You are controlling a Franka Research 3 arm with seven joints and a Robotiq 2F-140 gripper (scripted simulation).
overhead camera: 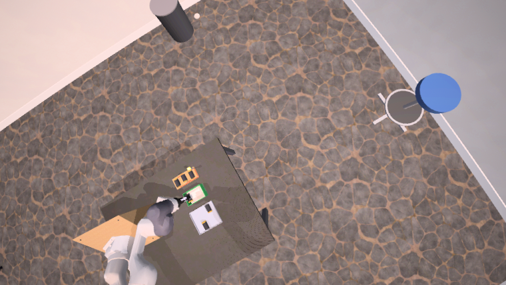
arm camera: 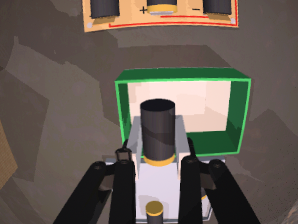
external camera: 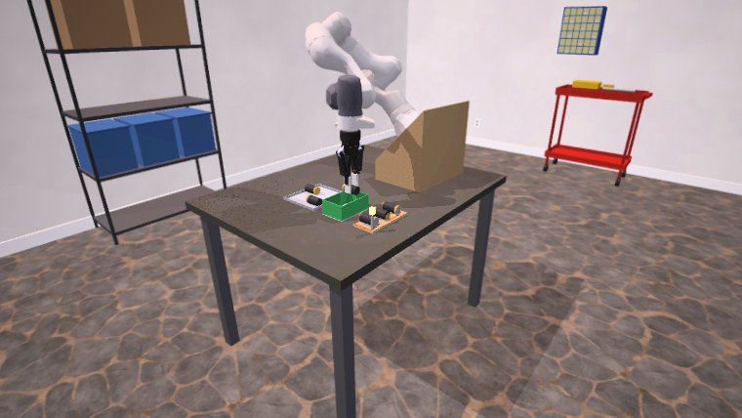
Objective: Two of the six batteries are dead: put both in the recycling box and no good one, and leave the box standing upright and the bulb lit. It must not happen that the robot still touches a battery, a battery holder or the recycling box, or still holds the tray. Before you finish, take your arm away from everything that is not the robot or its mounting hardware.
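Right now the green recycling box is 90 mm below my hand, 30 mm ahead of it and 10 mm to the right of it. Also, from my hand: white tray: 190 mm to the right, 100 mm below, 10 mm behind; then bulb: 170 mm to the left, 120 mm ahead, 30 mm below.
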